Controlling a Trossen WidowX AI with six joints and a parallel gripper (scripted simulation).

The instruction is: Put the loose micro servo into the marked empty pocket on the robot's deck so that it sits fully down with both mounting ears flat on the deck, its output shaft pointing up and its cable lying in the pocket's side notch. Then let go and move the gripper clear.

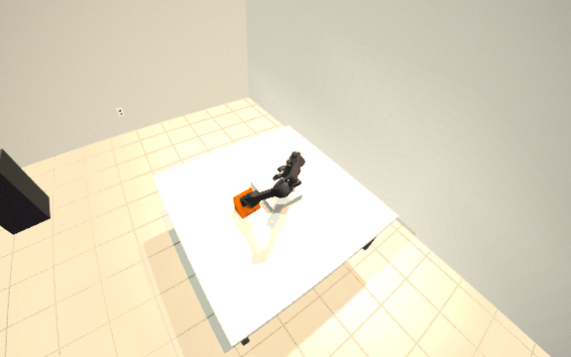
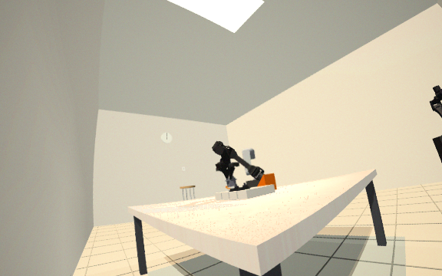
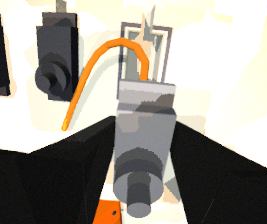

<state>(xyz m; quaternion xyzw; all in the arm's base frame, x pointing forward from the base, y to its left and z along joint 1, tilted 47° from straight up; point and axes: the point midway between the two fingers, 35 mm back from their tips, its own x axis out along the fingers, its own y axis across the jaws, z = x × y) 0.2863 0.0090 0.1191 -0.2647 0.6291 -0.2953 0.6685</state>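
My gripper tip is 10 cm above the white robot deck, 8 cm to the right of it and 8 cm past it.
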